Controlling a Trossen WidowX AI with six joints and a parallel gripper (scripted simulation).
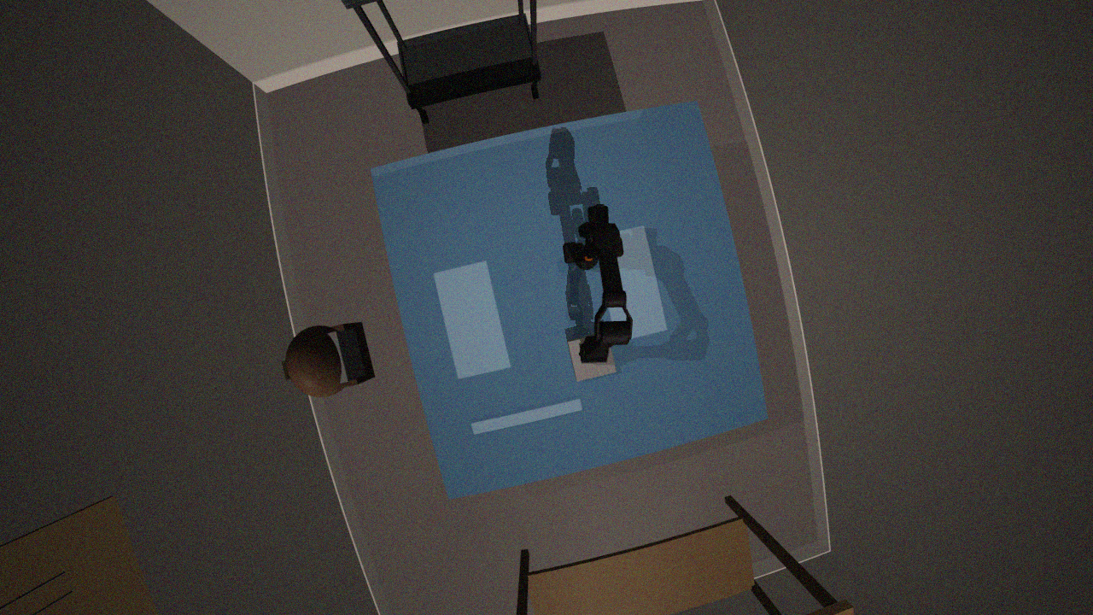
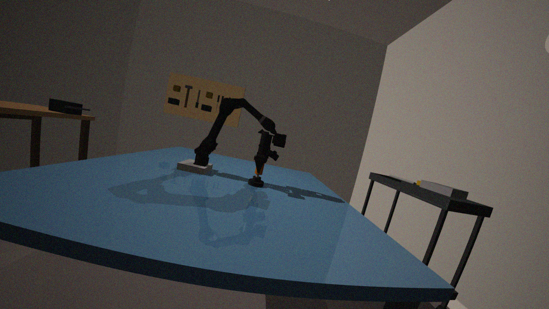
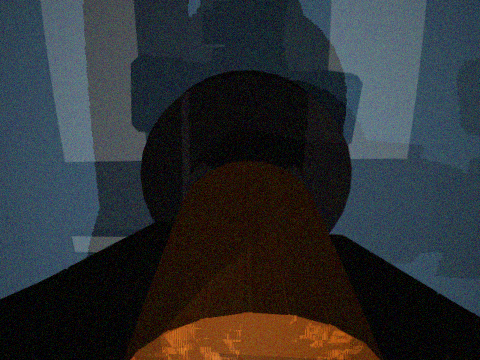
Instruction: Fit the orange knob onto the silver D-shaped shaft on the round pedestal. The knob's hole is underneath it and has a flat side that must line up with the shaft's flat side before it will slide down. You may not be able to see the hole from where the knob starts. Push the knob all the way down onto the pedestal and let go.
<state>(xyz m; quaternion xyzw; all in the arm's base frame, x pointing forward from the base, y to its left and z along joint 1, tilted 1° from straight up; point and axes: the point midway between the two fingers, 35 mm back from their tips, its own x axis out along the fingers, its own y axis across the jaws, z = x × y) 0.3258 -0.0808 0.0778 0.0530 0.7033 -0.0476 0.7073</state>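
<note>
Now: the orange knob 30 mm above my gripper tip. From my gripper tip the other things lie so: round dark pedestal: 40 mm below.
</note>
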